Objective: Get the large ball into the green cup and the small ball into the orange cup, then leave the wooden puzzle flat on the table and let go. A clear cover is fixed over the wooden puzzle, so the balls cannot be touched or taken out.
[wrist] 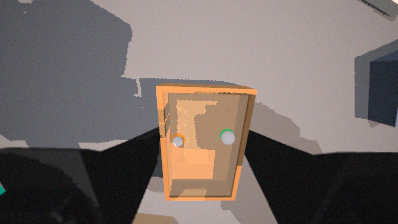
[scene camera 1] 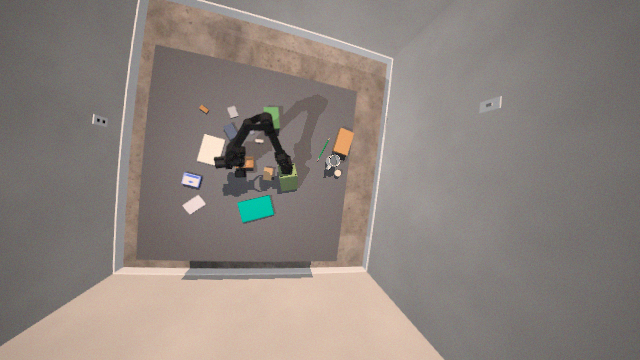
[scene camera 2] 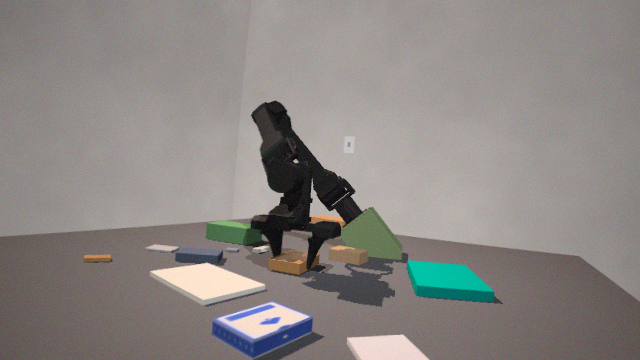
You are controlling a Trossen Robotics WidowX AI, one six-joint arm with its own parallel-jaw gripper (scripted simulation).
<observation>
I see my gripper (scene camera 2: 292, 266), a wooden puzzle (scene camera 2: 295, 262), a cream slab (scene camera 2: 204, 283) and a teal slab (scene camera 2: 451, 281).
The wooden puzzle is seen too in the wrist view (wrist: 203, 128). My gripper is seen too in the wrist view (wrist: 202, 131).
</observation>
